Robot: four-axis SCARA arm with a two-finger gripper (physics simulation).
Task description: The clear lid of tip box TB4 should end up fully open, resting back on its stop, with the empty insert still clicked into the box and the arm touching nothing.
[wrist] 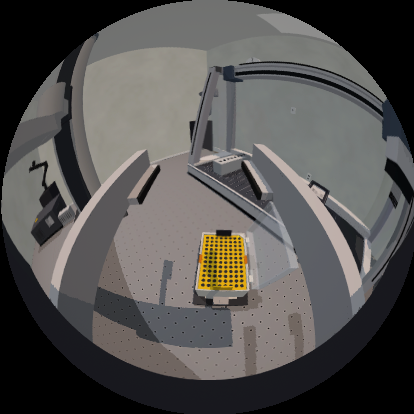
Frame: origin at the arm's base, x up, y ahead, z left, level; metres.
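Where they show: gripper, fingertip midpoint: (199, 154).
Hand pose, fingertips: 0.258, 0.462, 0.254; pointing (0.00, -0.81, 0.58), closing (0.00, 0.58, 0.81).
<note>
Things, the pixels of their top centre, and the offset from my fingertips, as dx, dy, dz. "spot": a spot on its surface instead. Level surfaces: height alone.
- tip box TB4, surface spot: (221, 293) spot: -0.206, +0.054, -0.011
- yellow insert, top centre: (223, 255) -0.171, +0.008, +0.028
- clear lid, surface spot: (274, 256) spot: -0.138, +0.075, +0.069
- grey block, surface spot: (230, 163) spot: -0.162, -0.235, +0.277
- dark device, surface spot: (48, 221) spot: -0.170, -0.496, -0.576
- perforated table top, surface height: dx -0.245
The tip box TB4 (221, 293) stands upright below centre in the wrist view, with a white rim and orange marks on its sides. The yellow insert (223, 262), full of dark empty holes, sits level inside the rim; whether it is clicked in cannot be seen. The clear lid (274, 256) stands open, tipped out to the right from the box's right edge; whether it rests on its stop cannot be told. My gripper (199, 154) is shut with nothing between its fingers, a gap still showing between them. It shows apart from the box, and the right finger's edge borders the lid in view.
A framed machine with a dark slatted deck (242, 186) stands behind at the right, with a grey block (230, 163) on it. A dark device (48, 221) stands at the far left. Shadows fall across the perforated table top (280, 320).
</note>
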